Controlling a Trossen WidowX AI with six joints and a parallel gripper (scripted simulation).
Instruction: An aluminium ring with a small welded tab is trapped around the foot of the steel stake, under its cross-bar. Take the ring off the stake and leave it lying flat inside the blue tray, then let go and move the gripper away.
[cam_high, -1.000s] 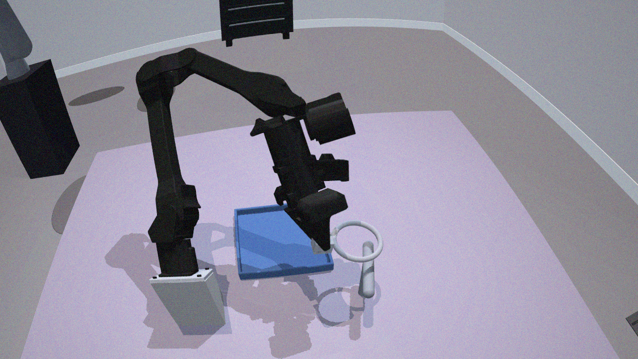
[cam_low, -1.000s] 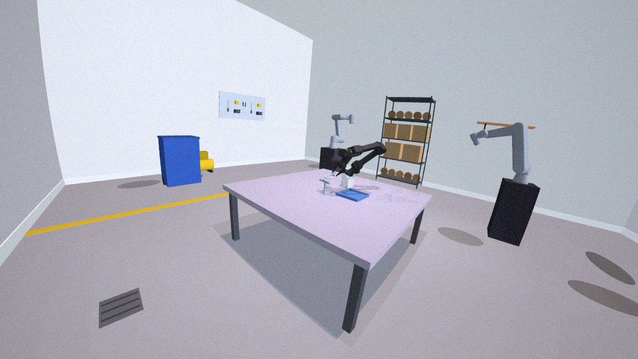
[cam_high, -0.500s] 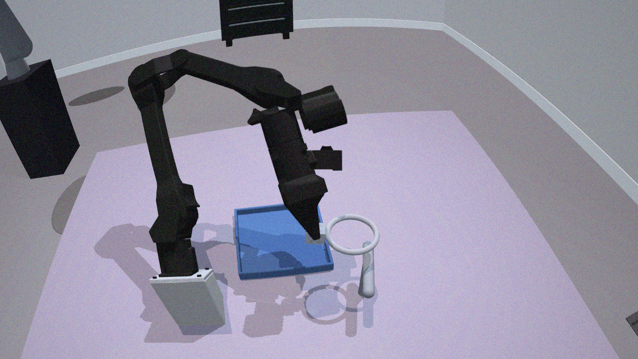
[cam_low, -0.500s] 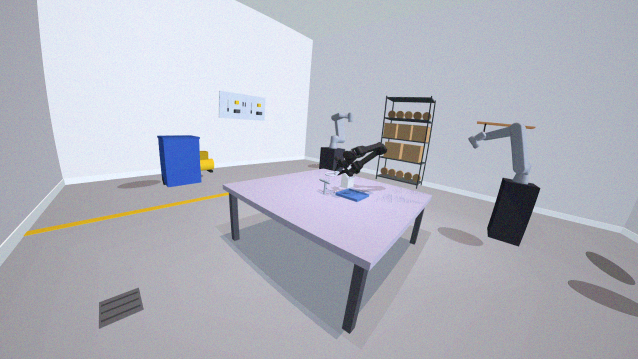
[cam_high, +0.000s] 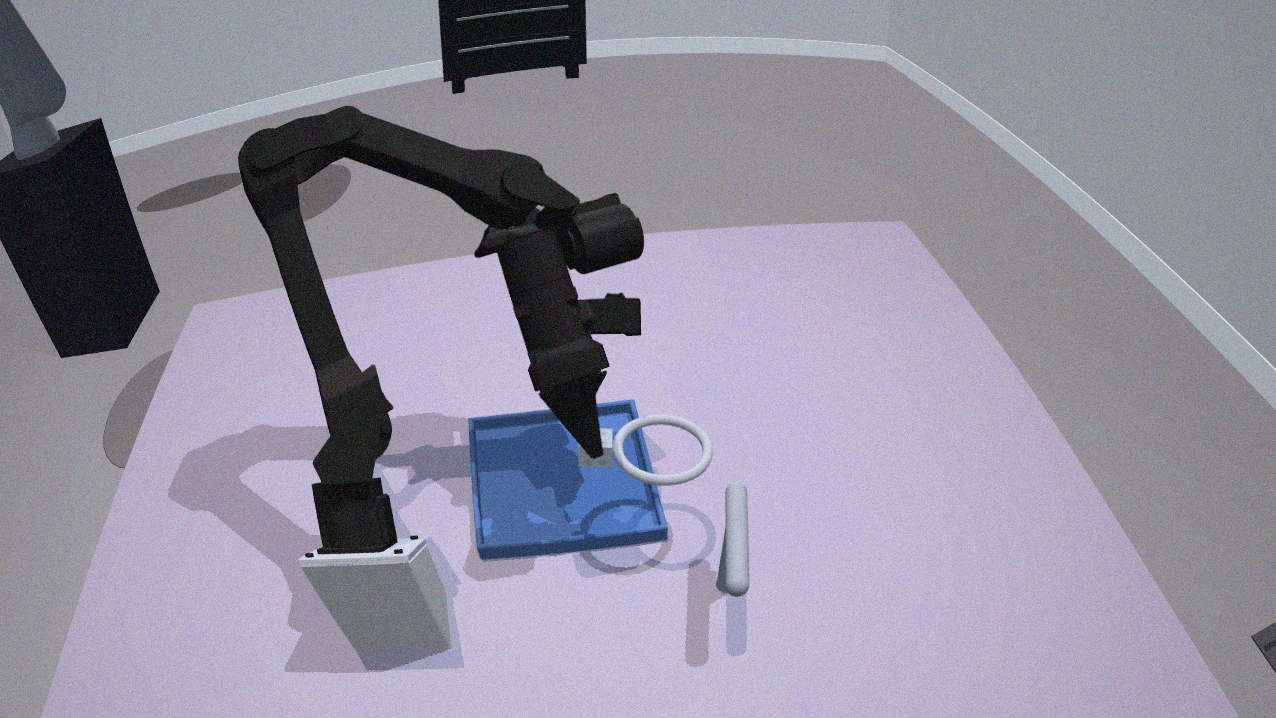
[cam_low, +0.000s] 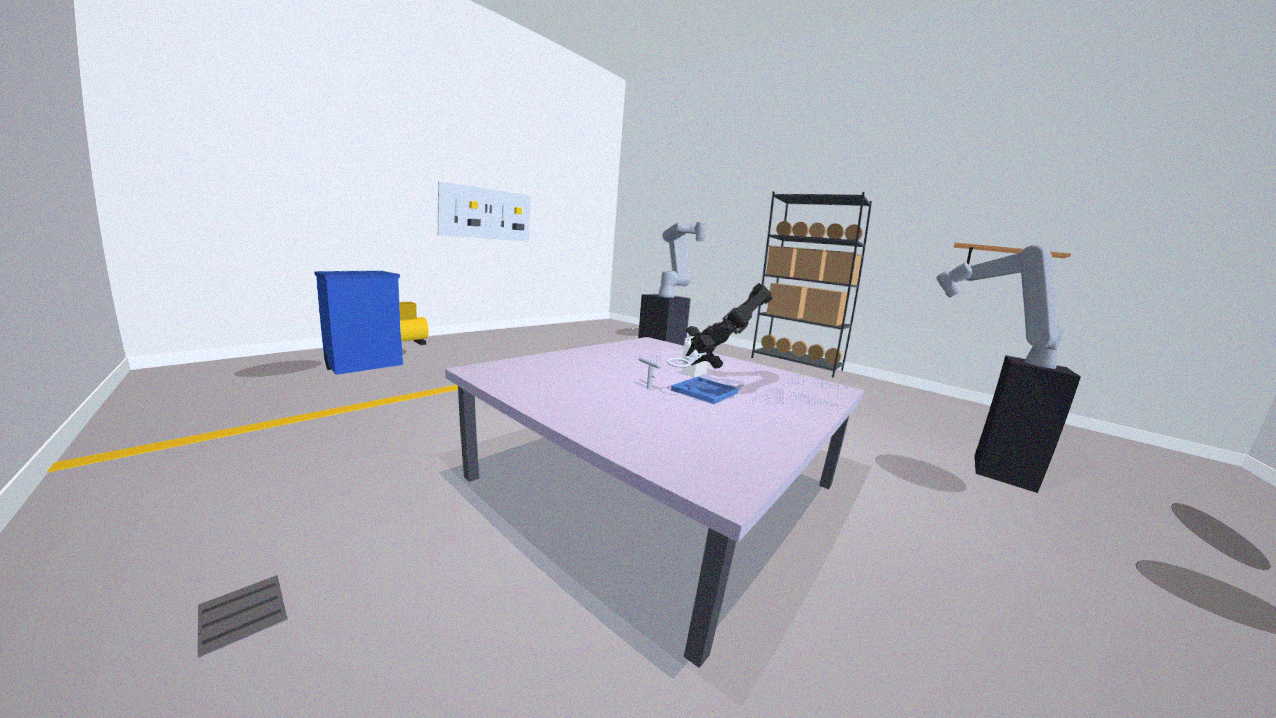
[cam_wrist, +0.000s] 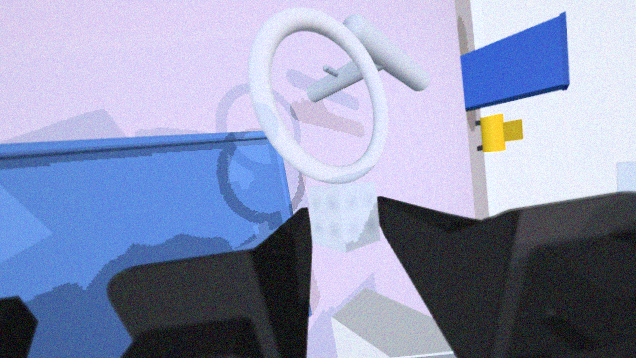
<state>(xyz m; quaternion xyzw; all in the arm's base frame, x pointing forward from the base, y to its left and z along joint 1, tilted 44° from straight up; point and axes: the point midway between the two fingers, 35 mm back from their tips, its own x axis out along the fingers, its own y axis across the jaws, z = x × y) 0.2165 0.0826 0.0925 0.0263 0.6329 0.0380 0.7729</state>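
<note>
Right now the aluminium ring is 5 cm ahead of my gripper tip. Also, from my gripper tip: blue tray: 4 cm behind, 7 cm to the left, 10 cm below.
</note>
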